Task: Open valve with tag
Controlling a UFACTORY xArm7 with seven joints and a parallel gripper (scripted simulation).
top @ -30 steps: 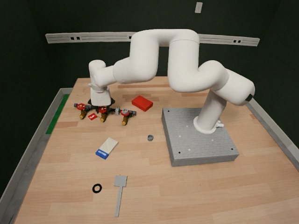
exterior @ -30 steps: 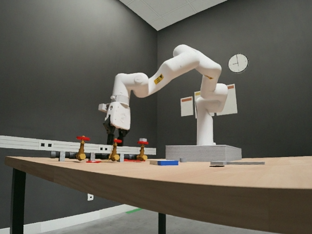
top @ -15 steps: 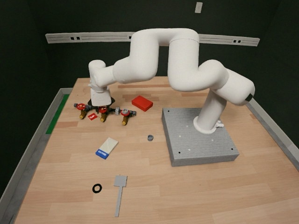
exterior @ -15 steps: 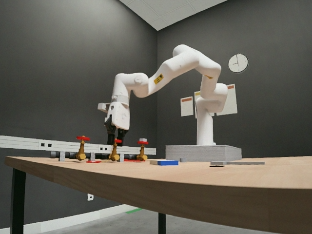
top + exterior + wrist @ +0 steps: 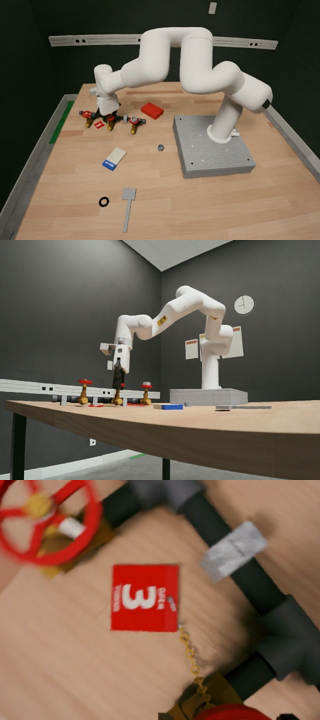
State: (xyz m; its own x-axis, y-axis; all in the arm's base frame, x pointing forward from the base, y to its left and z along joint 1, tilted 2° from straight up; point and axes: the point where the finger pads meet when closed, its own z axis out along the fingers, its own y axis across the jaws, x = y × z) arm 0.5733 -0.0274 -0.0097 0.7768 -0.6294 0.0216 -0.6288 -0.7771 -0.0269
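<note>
The red tag lies 8 cm ahead of my hand, 2 cm to the right of it and 8 cm below it. From my hand the other things lie so: blue box 8 cm behind, 20 cm to the left, 8 cm below; then red block 20 cm behind, 17 cm to the right, 7 cm below; then grey cap 13 cm behind, 1 cm to the left, 1 cm above.
</note>
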